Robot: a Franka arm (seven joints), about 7 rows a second.
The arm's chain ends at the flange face. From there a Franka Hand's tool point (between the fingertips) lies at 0.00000 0.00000 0.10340 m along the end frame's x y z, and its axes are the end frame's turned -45 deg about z.
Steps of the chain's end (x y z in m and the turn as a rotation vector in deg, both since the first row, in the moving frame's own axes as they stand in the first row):
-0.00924 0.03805 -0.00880 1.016 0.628 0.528
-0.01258 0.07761 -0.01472 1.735 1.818 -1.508
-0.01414 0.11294 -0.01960 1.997 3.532 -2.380
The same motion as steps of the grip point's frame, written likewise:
-0.03134 0.01989 -0.00882 0.274 1.162 0.528
-0.05924 0.04603 -0.01482 -0.059 2.512 -1.508
-0.08277 0.07167 -0.01986 -1.085 3.910 -2.380

